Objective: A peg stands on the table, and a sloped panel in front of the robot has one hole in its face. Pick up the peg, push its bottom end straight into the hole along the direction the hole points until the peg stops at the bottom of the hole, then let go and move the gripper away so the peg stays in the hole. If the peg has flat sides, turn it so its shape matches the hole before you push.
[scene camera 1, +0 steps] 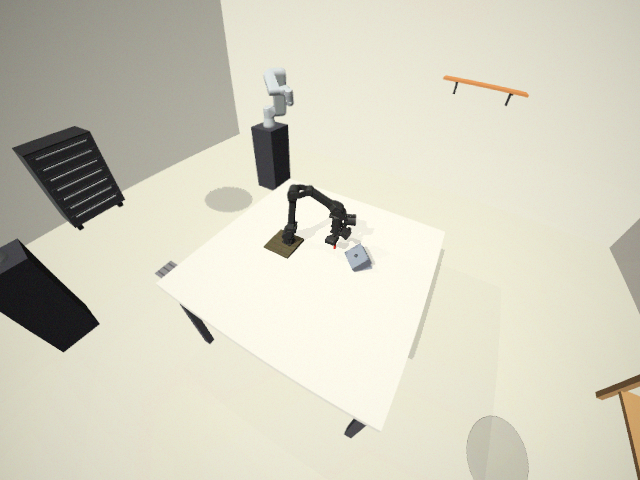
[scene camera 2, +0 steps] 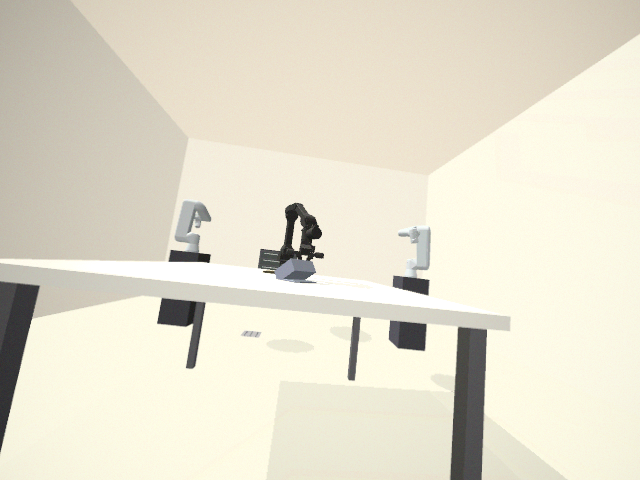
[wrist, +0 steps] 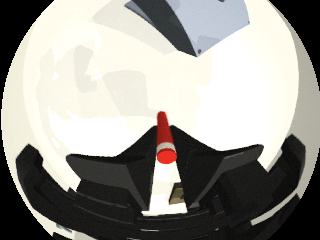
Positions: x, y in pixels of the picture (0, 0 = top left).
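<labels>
What my gripper (wrist: 163, 128) is carrying is a red peg (wrist: 166, 153).
</labels>
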